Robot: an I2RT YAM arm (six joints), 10 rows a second.
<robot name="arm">
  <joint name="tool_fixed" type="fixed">
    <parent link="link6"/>
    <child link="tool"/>
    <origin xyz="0 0 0" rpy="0 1.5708 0"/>
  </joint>
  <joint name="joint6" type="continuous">
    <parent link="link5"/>
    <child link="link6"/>
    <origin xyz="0.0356 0 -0.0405"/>
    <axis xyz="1 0 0"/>
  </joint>
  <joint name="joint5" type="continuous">
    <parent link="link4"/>
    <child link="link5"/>
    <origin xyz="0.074 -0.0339 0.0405"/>
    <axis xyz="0 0 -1"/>
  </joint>
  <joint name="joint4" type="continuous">
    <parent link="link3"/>
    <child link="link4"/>
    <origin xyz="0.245 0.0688 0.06"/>
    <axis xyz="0 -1 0"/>
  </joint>
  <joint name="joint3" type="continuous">
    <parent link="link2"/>
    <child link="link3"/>
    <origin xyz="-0.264 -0.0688 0"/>
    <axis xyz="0 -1 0"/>
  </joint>
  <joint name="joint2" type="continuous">
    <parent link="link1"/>
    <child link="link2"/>
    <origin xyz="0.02 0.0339 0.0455"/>
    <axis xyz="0 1 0"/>
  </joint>
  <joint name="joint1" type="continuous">
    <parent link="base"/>
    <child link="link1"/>
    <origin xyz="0 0 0.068"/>
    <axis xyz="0 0 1"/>
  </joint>
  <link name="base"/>
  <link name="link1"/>
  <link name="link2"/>
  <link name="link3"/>
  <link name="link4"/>
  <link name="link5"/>
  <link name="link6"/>
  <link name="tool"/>
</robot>
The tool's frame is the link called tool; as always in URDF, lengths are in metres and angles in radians. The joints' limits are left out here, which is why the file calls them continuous.
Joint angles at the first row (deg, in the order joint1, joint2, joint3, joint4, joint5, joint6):
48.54, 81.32, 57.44, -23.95, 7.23, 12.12
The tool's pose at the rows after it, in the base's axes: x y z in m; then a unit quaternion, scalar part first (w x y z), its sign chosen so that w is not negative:
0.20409, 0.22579, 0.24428, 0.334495, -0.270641, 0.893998, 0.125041
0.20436, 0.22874, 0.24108, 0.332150, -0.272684, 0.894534, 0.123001
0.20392, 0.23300, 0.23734, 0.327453, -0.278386, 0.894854, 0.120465
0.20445, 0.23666, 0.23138, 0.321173, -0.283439, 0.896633, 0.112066
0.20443, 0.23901, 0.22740, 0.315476, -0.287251, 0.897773, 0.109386
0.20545, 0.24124, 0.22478, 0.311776, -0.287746, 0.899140, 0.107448
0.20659, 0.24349, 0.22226, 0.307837, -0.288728, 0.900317, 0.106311
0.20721, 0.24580, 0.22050, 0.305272, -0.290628, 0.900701, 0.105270
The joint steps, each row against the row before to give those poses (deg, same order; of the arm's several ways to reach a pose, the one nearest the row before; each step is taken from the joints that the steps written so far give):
0.24, 1.00, -0.01, 0.12, 0.37, 0.10
0.35, 0.79, 0.05, 0.34, 0.22, 0.08
0.59, 1.02, 0.22, 0.11, 0.15, -0.06
0.42, 1.32, 0.13, 0.00, 0.53, -0.20
0.28, 0.82, 0.04, 0.00, -0.02, -0.05
0.12, 0.82, 0.30, 0.00, 0.05, 0.14
0.08, 0.82, 0.32, 0.00, -0.09, 0.09
0.18, 0.67, 0.33, 0.00, 0.00, 0.00

